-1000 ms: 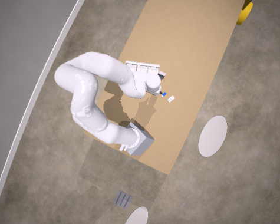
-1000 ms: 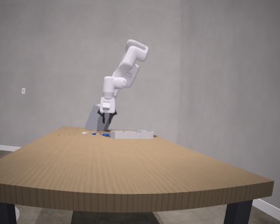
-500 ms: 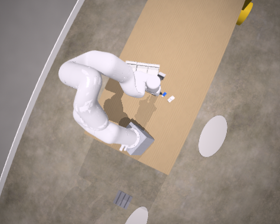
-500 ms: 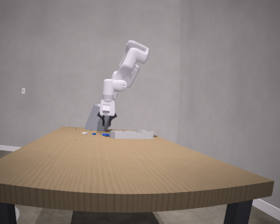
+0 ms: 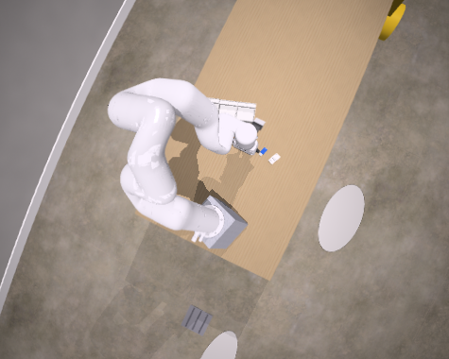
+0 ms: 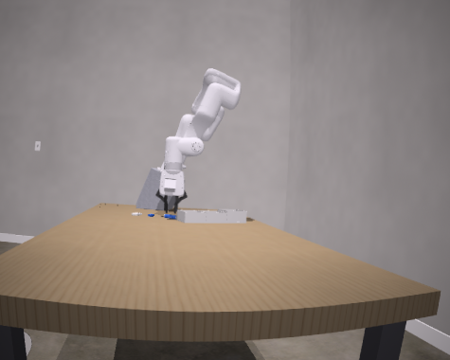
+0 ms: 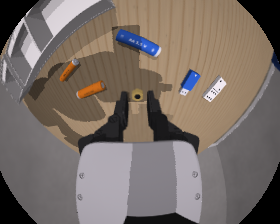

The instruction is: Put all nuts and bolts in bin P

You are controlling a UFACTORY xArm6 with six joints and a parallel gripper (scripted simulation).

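The brass-coloured fastener is 3 cm below my hand. The rest, counted from my hand: white piece: 1 cm ahead, 14 cm to the right, 3 cm below; then long blue stick: 8 cm ahead, 1 cm to the right, 3 cm below; then blue usb stick: 2 cm ahead, 8 cm to the right, 3 cm below.
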